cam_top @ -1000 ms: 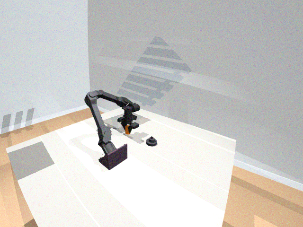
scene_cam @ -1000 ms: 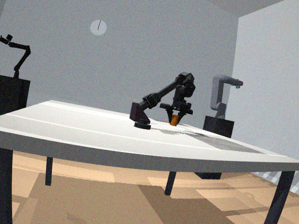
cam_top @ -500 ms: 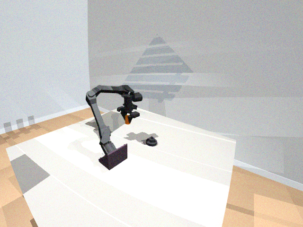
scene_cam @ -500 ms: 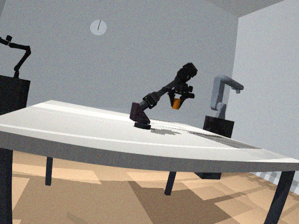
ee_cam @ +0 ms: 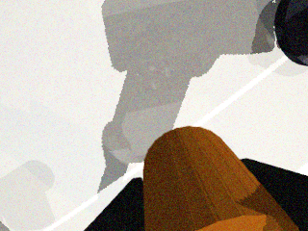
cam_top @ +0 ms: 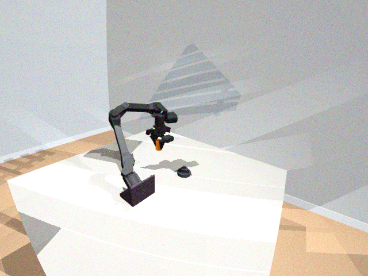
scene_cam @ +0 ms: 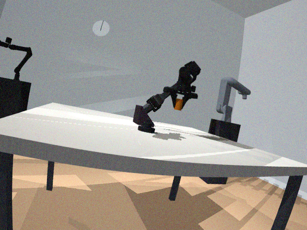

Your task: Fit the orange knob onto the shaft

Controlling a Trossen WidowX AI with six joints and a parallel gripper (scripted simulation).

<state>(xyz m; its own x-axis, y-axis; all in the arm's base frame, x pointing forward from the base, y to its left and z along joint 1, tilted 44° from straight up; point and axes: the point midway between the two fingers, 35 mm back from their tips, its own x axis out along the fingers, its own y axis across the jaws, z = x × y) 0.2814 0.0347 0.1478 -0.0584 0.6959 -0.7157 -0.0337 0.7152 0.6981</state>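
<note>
The round dark pedestal lies 160 mm to the right of my gripper tip, 110 mm below it and 60 mm ahead of it. From my gripper tip the other things lie so: orange knob 20 mm above.
</note>
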